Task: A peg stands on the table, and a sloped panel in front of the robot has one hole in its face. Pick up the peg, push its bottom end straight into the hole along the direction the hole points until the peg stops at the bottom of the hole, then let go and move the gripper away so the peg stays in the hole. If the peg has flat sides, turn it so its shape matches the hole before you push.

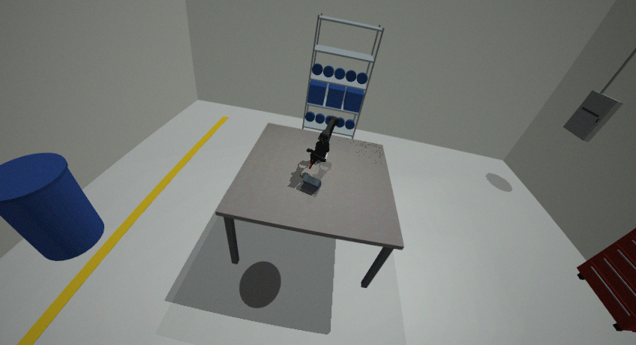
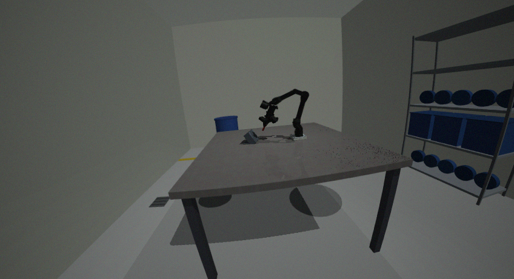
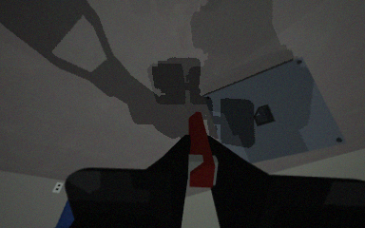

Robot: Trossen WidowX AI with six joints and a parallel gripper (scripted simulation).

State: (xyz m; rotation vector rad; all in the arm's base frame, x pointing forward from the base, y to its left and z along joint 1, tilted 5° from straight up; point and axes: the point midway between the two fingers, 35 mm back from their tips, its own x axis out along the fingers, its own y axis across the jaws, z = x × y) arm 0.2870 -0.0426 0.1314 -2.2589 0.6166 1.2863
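Now: the panel 120 mm ahead of my gripper tip, 50 mm to the left of it and 80 mm below it. The rest, counted from my gripper tip: red square peg: 10 mm behind, 10 mm to the left, 10 mm above.
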